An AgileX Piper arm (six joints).
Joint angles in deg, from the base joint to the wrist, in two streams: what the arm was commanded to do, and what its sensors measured. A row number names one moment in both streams.
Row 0, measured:
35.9, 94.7, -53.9, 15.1, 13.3, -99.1
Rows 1 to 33, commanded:
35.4, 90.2, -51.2, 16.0, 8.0, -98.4
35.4, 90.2, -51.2, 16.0, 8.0, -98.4
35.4, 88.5, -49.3, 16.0, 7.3, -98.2
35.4, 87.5, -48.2, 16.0, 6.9, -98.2
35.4, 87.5, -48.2, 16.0, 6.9, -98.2
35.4, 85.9, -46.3, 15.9, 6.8, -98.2
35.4, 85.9, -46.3, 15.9, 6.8, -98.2
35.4, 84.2, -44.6, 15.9, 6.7, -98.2
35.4, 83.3, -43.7, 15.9, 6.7, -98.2
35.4, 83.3, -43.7, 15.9, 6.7, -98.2
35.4, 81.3, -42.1, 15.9, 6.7, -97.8
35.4, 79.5, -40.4, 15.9, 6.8, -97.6
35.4, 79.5, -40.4, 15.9, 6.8, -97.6
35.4, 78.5, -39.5, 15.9, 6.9, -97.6
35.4, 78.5, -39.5, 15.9, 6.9, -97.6
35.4, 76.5, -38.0, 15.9, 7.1, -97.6
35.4, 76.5, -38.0, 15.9, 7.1, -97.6
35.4, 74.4, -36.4, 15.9, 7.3, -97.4
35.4, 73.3, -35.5, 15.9, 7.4, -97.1
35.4, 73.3, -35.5, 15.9, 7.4, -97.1
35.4, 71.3, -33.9, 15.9, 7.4, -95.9
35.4, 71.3, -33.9, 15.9, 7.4, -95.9
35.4, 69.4, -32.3, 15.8, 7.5, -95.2
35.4, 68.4, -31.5, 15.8, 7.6, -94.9
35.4, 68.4, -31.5, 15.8, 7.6, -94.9
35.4, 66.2, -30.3, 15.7, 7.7, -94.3
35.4, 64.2, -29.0, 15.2, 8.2, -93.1
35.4, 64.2, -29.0, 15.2, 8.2, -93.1
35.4, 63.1, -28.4, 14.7, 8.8, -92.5
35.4, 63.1, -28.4, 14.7, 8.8, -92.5
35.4, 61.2, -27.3, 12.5, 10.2, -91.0
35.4, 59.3, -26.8, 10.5, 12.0, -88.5
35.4, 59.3, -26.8, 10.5, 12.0, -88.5
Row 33, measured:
35.6, 62.6, -27.2, 13.1, 12.8, -91.5
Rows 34 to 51, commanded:
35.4, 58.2, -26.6, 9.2, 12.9, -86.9
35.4, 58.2, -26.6, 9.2, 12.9, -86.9
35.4, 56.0, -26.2, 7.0, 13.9, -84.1
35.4, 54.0, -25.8, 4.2, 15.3, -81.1
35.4, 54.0, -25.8, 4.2, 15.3, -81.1
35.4, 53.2, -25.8, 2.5, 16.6, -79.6
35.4, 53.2, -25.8, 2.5, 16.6, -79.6
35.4, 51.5, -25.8, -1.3, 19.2, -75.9
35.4, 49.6, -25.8, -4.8, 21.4, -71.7
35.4, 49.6, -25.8, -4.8, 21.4, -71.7
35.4, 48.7, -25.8, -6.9, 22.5, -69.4
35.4, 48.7, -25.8, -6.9, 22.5, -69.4
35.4, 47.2, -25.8, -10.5, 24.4, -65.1
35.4, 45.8, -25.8, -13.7, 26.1, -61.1
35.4, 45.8, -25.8, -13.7, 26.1, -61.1
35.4, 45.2, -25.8, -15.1, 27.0, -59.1
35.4, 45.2, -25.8, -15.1, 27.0, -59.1
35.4, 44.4, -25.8, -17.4, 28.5, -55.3
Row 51, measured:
35.6, 46.4, -25.3, -12.8, 29.5, -61.0
